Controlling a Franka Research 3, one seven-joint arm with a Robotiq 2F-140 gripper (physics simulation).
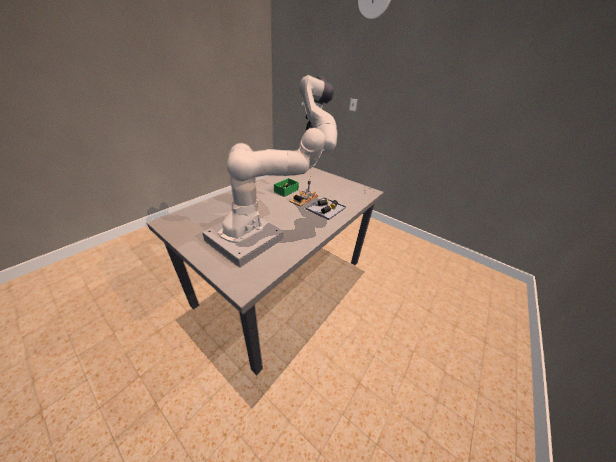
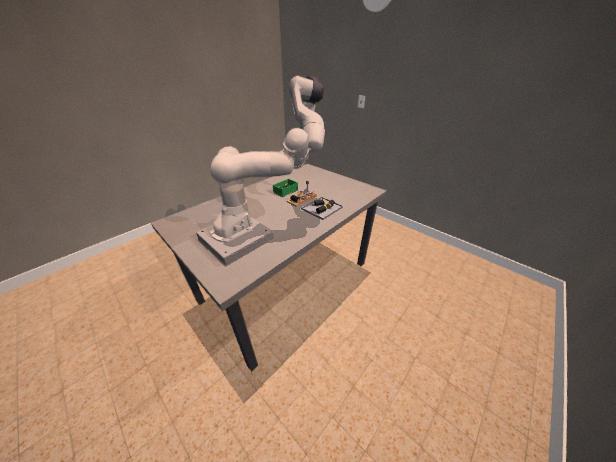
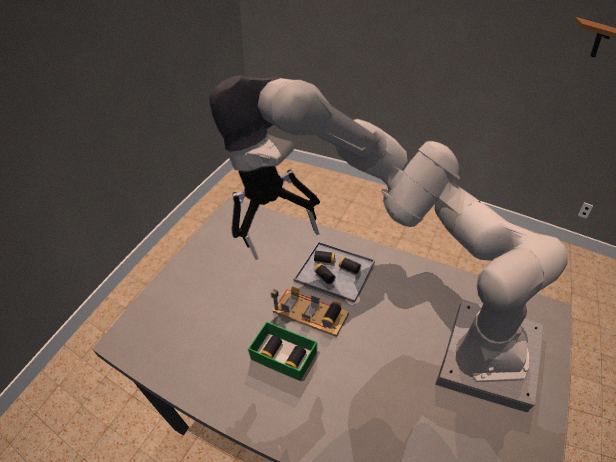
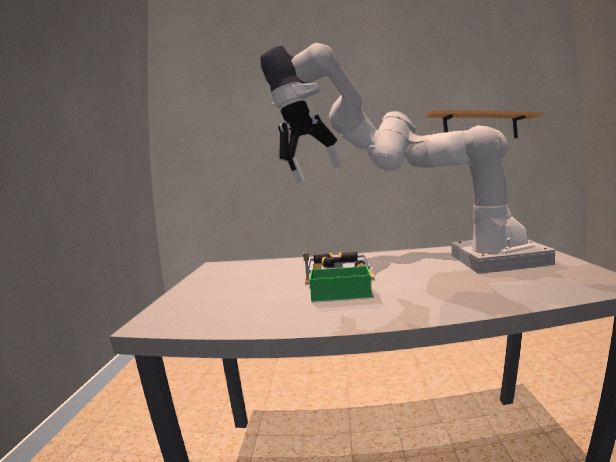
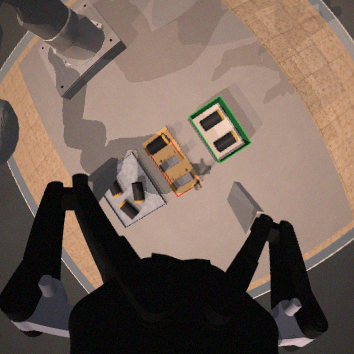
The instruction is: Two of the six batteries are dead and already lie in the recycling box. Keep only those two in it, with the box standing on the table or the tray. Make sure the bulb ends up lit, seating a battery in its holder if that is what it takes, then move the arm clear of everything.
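Observation:
The green recycling box (image 3: 275, 364) (image 4: 341, 285) (image 5: 234, 115) stands upright on the table, with two dark batteries (image 3: 272, 346) (image 3: 296, 356) lying in it. Beside it is the wooden holder board (image 3: 342, 320) (image 5: 164, 134). One battery (image 3: 332, 314) (image 5: 158, 144) lies in its end holder nearest the robot base; its other two holders (image 3: 290, 301) (image 3: 311, 309) are empty. The bulb (image 3: 274, 294) (image 4: 306, 256) at the far end looks dull, with no glow visible. Three batteries (image 3: 324, 257) (image 3: 350, 265) (image 3: 325, 273) lie on the tray (image 3: 351, 290). My gripper (image 3: 287, 245) (image 4: 318, 173) (image 5: 174, 180) is open and empty, high above the table.
The robot base (image 3: 450, 382) (image 4: 510, 262) stands on the table (image 3: 175, 320) (image 4: 225, 325), on the opposite side of the board from the bulb. A wall shelf (image 4: 485, 114) is behind the arm. The box, board and tray stand close together in a row.

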